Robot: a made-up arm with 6 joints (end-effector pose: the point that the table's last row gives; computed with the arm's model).
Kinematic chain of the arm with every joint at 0, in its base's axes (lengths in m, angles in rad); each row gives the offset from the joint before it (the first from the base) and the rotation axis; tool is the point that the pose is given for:
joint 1: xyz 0 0 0.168 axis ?
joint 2: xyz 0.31 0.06 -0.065 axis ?
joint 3: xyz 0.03 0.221 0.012 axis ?
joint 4: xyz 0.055 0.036 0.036 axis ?
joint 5: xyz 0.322 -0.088 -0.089 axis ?
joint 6: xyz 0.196 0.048 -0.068 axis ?
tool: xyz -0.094 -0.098 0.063
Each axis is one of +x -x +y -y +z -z.
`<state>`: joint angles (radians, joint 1 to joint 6).
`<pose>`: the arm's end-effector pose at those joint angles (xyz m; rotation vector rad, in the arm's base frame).
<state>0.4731 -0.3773 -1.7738 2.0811 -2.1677 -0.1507</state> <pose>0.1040 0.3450 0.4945 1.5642 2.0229 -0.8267</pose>
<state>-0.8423 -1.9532 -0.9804 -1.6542 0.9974 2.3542</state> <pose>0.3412 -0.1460 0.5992 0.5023 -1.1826 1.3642</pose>
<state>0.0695 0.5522 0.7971 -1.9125 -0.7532 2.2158</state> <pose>0.1751 0.0762 -0.2870 2.3845 -0.2153 -1.7558</pose>
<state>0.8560 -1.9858 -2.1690 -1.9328 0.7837 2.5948</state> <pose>0.3130 0.4988 0.5275 2.2981 0.5342 1.6612</pose>
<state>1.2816 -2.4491 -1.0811 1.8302 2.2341 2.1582</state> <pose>0.3869 0.4048 -0.0542 0.0620 0.8749 2.2020</pose>
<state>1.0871 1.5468 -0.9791 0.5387 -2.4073 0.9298</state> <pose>0.0732 0.5029 0.1135 -0.5871 2.0814 0.0574</pose>
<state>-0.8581 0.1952 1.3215 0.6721 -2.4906 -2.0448</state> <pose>0.7175 0.0674 0.3664 -0.5280 1.3432 -2.4330</pose>
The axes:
joint 1: +z
joint 2: -x
joint 3: +z
joint 4: -y
joint 5: +y
joint 6: -x

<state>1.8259 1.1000 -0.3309 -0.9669 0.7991 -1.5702</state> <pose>0.0835 0.3330 -0.1948 0.2118 0.5271 -0.0195</pose>
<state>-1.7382 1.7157 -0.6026 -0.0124 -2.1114 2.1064</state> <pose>-0.0194 -0.6817 -0.0151 2.0198 0.5558 -0.2648</pose>
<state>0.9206 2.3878 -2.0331 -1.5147 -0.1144 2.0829</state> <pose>0.5313 0.1409 0.2527 -1.6930 -0.1934 -1.3235</pose>
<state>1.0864 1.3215 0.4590 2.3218 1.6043 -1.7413</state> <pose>-0.1329 0.5725 -0.0390 0.2970 0.7264 1.7663</pose>
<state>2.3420 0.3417 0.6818 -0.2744 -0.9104 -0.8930</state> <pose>-0.8529 0.2711 -0.1838 -0.5591 -0.8872 -2.8092</pose>
